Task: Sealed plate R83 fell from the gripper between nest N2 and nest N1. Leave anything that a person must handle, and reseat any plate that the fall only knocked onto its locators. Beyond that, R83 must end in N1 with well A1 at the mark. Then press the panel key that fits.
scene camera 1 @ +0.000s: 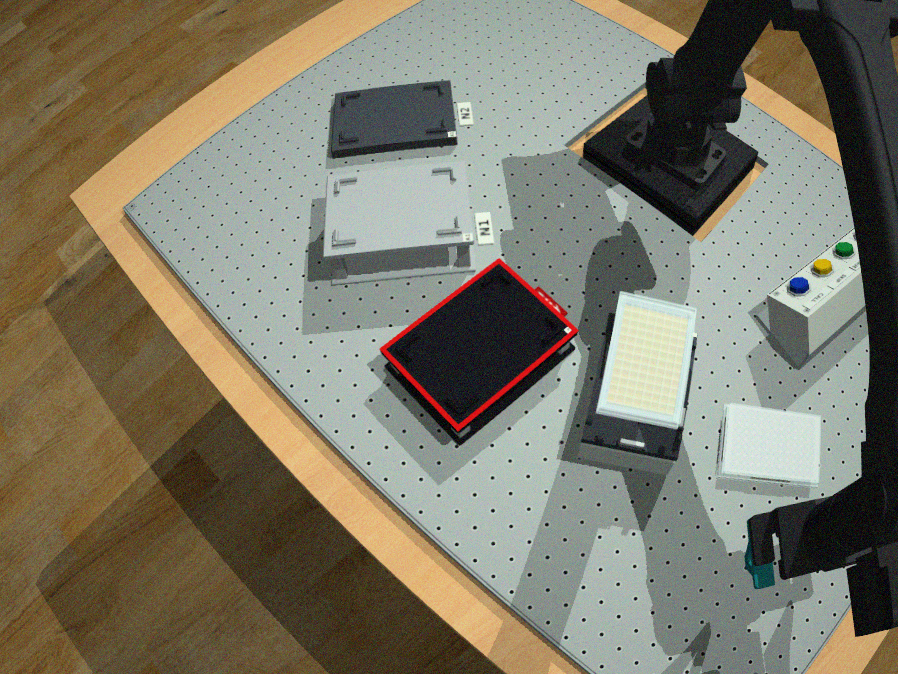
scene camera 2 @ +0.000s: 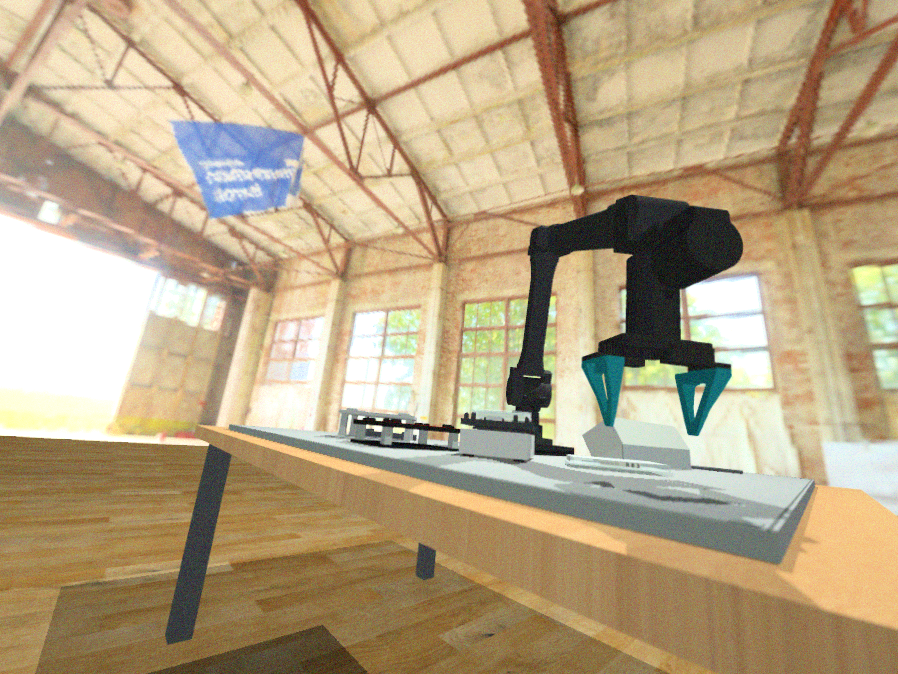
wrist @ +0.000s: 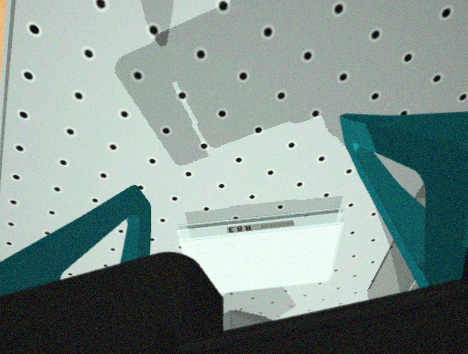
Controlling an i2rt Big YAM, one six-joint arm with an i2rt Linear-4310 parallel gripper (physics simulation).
The gripper [scene camera 2: 651,431] is open, holding nothing. Also in view: a white sealed plate [scene camera 1: 763,445]. Also in view: a white button box [scene camera 1: 806,312] and a dark station [scene camera 1: 605,439].
The white sealed plate shows as well in the wrist view [wrist: 294,248]. The gripper also shows in scene camera 1 [scene camera 1: 787,552] and in the wrist view [wrist: 236,164]. The white button box shows as well in scene camera 2 [scene camera 2: 628,439].
